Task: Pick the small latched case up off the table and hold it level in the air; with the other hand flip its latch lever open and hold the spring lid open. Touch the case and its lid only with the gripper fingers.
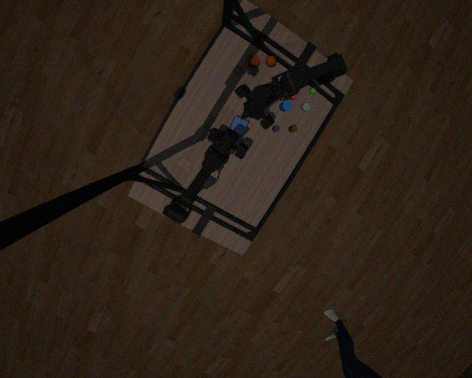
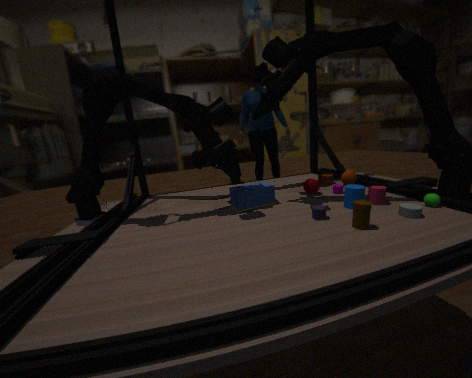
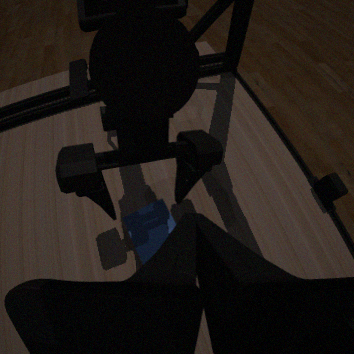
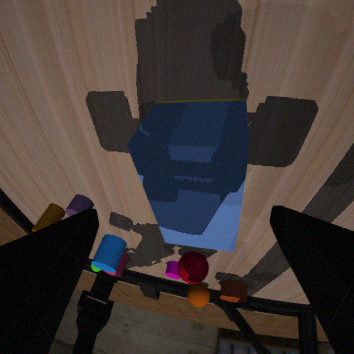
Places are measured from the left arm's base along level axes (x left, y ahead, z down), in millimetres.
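Pixels of known places: left gripper, fingertip midpoint: (image 1: 241,118) (image 2: 253,118) (image 3: 191,220); right gripper, fingertip midpoint: (image 2: 237,178) (image 3: 147,209) (image 4: 184,215); left arm's base, link origin: (image 1: 320,77) (image 2: 453,193) (image 4: 106,275); right arm's base, link origin: (image 2: 90,216).
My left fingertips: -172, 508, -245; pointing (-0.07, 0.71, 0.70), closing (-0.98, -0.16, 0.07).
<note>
For each thing: its middle in the pictures, then the offset to it from my left fingertips, as dx, dy, dz. Level surfaces: height alone.
- small blue case, body centre: (image 4: 199,186) (image 3: 162,247) (image 2: 253,195) (image 1: 236,129) +30, +21, +234
- table, surface height: dz +264
- red ball, body centre: (image 4: 192,266) (image 2: 311,186) -18, -187, +238
- orange ball, body centre: (image 4: 198,294) (image 2: 348,178) (image 1: 270,61) -78, -360, +237
- blue cylinder, body centre: (image 4: 109,252) (image 2: 354,196) (image 1: 285,106) +136, -243, +236
- olive cylinder, body centre: (image 4: 48,220) (image 2: 361,214) +248, -186, +237
The small blue case (image 1: 240,124) (image 2: 252,195) (image 3: 149,225) (image 4: 197,175) lies flat on the table (image 2: 197,262), lid down; a thin yellow strip runs along one top edge. My right gripper (image 1: 233,138) (image 2: 223,169) (image 3: 147,209) (image 4: 184,215) is open and empty. It hangs just above the case, its fingers spread wider than the case and not touching it. My left gripper (image 1: 249,110) (image 2: 266,99) (image 3: 191,220) is shut and empty. It is high above the table, beside the case.
Small coloured shapes stand on one side of the case: a red ball (image 2: 311,186) (image 4: 192,267), an orange ball (image 2: 348,177), a blue cylinder (image 2: 354,196) (image 1: 285,106), an olive cylinder (image 2: 361,214) and a purple one (image 2: 319,211). A black frame rims the table.
</note>
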